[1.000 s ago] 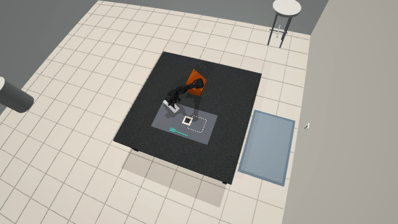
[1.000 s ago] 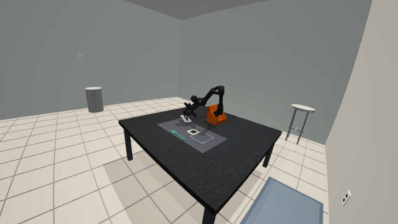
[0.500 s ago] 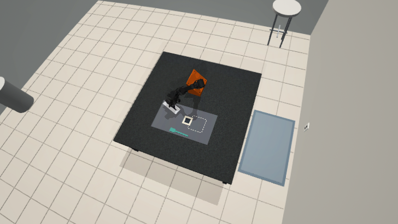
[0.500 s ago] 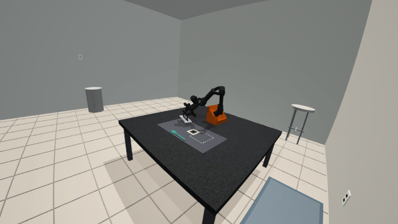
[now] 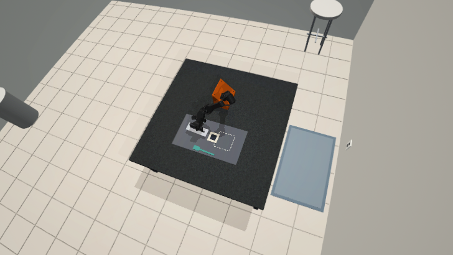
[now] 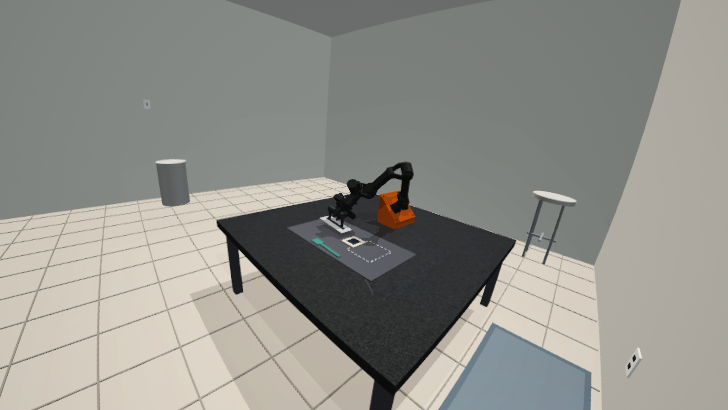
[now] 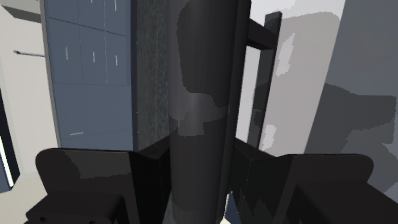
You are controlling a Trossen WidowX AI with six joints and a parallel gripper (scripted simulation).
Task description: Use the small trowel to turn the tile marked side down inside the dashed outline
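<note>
The grey mat is 11 cm to the left of my gripper tip and 11 cm below it. Also, from my gripper tip: square tile (14 cm to the left, 9 cm below, 1 cm behind); teal flat tool (14 cm ahead, 9 cm below, 7 cm to the left).
</note>
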